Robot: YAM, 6 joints.
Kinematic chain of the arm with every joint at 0, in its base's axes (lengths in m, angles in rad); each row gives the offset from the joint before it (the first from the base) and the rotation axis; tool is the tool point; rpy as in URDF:
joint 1: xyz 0 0 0.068 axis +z
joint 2: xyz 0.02 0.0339 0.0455 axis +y
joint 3: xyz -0.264 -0.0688 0 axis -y
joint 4: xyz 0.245 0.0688 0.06 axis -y
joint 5: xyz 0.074 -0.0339 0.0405 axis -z
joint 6: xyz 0.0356 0 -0.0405 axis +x
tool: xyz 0 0 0 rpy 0 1.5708 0
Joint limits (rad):
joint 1: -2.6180..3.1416
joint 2: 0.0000..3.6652
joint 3: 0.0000..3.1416
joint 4: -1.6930..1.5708
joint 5: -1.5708..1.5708
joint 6: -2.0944..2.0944
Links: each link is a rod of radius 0.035 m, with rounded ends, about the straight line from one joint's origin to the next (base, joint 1, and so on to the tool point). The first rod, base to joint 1, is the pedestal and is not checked.
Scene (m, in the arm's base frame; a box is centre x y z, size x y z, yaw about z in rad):
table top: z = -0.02
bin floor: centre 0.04 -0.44 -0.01 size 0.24 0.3 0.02 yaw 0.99
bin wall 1: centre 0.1 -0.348 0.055 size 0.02 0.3 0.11 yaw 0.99
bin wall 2: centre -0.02 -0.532 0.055 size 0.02 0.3 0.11 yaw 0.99
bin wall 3: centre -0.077 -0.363 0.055 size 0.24 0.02 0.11 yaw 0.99
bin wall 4: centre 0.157 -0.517 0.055 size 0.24 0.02 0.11 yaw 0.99
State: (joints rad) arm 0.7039 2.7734 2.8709 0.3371 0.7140 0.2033
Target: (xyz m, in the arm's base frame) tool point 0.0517 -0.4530 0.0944
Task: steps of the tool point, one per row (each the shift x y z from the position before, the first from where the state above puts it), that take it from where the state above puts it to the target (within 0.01 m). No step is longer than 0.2 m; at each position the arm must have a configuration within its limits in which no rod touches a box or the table.
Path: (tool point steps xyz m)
1: 0.0456 -0.1539 0.0698
2: -0.0129 -0.1524 0.0629
3: -0.0644 -0.1284 0.0542
4: -0.1008 -0.0868 0.0441
5: 0.0157 -0.1286 -0.1027
6: -0.0568 -0.1152 -0.1226
7: -0.1121 -0.0640 -0.1280
8: -0.1319 0.0085 -0.1179

